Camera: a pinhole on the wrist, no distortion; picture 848 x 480 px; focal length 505.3 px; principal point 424.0 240.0 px. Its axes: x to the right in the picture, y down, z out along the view. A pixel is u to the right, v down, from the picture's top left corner.
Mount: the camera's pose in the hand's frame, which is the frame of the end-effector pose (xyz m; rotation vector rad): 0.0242 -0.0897 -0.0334 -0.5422 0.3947 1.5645
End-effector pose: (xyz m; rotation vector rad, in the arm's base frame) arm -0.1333 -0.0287 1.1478 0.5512 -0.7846 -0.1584
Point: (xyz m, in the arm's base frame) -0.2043 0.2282 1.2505
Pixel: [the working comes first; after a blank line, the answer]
In the camera's frame: 0.2838 0.0668 0.2442

outside the picture
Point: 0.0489 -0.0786 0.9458
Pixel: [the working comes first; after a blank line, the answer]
In the camera's frame: 0.0488 0.0250 -0.1964

behind the camera
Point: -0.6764 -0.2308 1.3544
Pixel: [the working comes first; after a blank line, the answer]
In the camera's frame: -0.2925 0.1578 0.5665

163 381
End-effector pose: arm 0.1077 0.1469 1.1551 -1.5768 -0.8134 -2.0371
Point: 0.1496 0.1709 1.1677
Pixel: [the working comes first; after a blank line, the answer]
In the camera's frame: 0.0389 0.0090 0.1264

579 276
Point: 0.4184 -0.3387 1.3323
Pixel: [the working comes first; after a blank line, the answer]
In the camera's frame: 0.5884 -0.1052 0.3361

outside the picture
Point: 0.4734 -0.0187 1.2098
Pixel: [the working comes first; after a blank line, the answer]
In the camera's frame: 0.2759 0.0202 0.4201

756 264
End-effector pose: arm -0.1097 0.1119 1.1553 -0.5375 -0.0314 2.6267
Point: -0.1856 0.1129 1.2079
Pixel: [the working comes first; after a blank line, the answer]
In the camera's frame: 0.0333 -0.0354 0.1537

534 124
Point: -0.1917 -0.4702 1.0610
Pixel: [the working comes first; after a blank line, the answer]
In the camera's frame: 0.5813 0.1358 0.3328

outside the picture
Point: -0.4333 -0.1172 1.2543
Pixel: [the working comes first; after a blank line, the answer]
In the camera's frame: 0.2187 -0.1505 0.4161

690 57
